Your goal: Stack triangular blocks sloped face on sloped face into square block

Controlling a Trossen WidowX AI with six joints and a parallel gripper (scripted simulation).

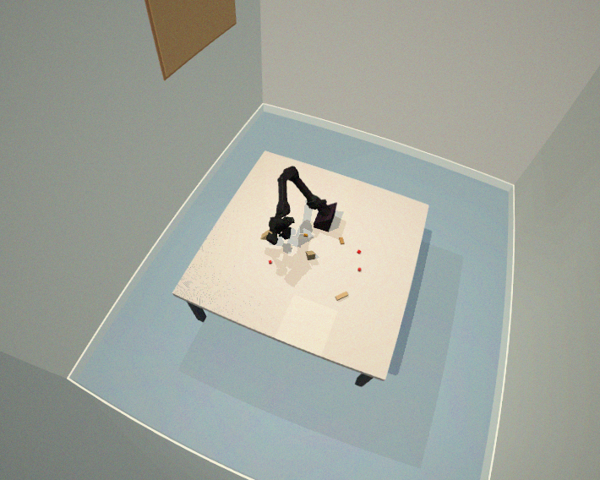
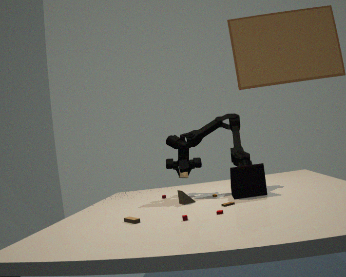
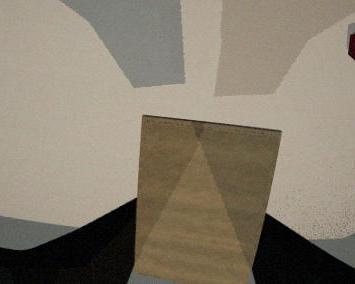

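The orange piece is 190 mm to the left of my gripper tip, 160 mm behind it and 100 mm below it. Round my gripper tip: tan triangular block (10 mm above).
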